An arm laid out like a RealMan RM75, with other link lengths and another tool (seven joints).
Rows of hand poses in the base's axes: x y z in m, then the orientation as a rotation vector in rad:
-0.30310 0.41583 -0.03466 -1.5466 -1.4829 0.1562
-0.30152 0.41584 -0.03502 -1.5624 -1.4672 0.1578
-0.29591 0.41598 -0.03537 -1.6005 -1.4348 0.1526
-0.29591 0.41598 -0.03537 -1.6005 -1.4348 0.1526
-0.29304 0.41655 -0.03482 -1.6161 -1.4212 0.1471
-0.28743 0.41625 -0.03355 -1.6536 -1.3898 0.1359
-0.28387 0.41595 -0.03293 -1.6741 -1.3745 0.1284
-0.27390 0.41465 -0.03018 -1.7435 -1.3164 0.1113
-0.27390 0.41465 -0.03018 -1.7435 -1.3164 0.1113
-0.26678 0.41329 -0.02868 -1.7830 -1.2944 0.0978
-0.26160 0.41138 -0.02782 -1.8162 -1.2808 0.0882
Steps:
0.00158 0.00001 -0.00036 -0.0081 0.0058 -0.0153
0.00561 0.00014 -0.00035 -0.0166 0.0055 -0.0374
0.00000 0.00000 0.00000 0.0000 0.0000 0.0000
0.00287 0.00057 0.00055 -0.0051 0.0006 -0.0168
0.00561 -0.00030 0.00127 -0.0140 0.0013 -0.0387
0.00356 -0.00030 0.00062 -0.0077 -0.0014 -0.0205
0.00997 -0.00130 0.00275 -0.0295 0.0027 -0.0696
0.00000 0.00000 0.00000 0.0000 0.0000 0.0000
0.00712 -0.00136 0.00150 -0.0187 -0.0078 -0.0341
0.00518 -0.00191 0.00086 -0.0181 -0.0087 -0.0249

